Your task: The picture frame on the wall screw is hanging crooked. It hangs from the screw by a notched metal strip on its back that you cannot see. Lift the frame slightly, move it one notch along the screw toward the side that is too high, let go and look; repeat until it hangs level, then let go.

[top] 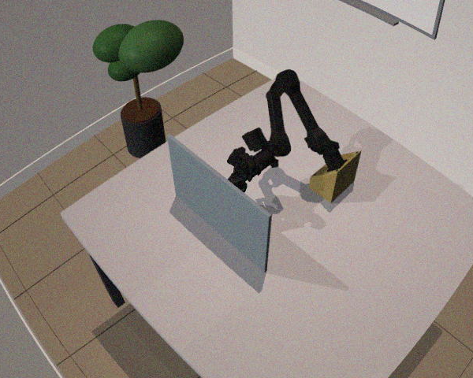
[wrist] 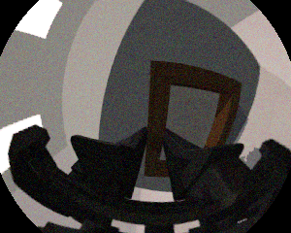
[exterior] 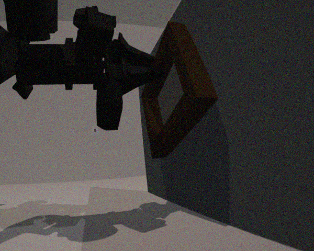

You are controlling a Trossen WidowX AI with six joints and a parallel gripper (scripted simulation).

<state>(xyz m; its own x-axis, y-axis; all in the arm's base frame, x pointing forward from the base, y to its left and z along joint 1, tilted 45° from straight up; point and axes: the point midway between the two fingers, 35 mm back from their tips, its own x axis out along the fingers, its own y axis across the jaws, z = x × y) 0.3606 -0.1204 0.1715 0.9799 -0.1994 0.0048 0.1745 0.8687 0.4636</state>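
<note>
My gripper tip is 50 mm above the brown wooden picture frame and 10 mm to the left of it. From my gripper tip the other things lie so: dark grey wall panel 60 mm below, 20 mm ahead, 10 mm to the right.
</note>
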